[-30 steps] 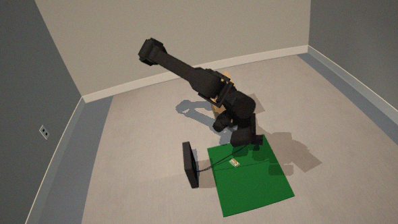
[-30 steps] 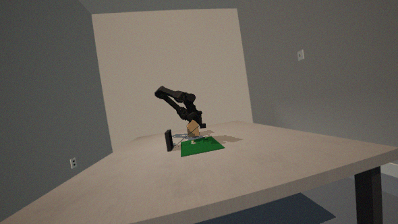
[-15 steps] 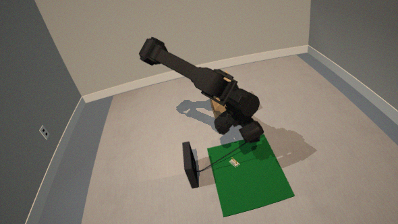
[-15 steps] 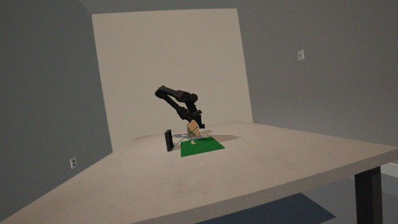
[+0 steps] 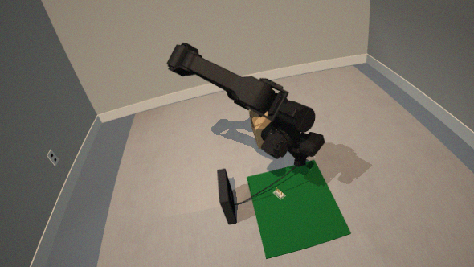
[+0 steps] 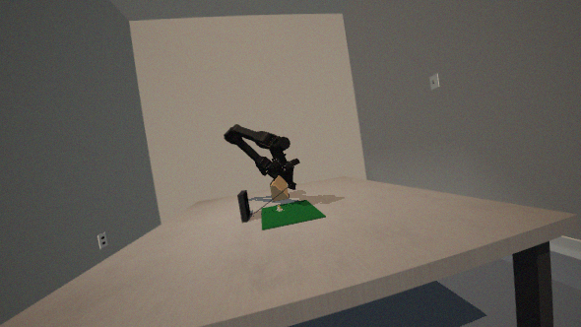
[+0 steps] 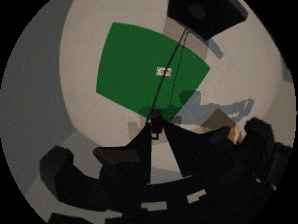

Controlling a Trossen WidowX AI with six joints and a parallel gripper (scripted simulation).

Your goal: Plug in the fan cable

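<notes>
The four-pin fan header is 120 mm below my gripper tip, 70 mm to the right of it and 30 mm ahead of it. From my gripper tip the other things lie so: green board 130 mm below, 70 mm ahead, 30 mm to the right; black fan 220 mm to the right, 60 mm below, 40 mm ahead; black plug 10 mm to the left, 10 mm below.
</notes>
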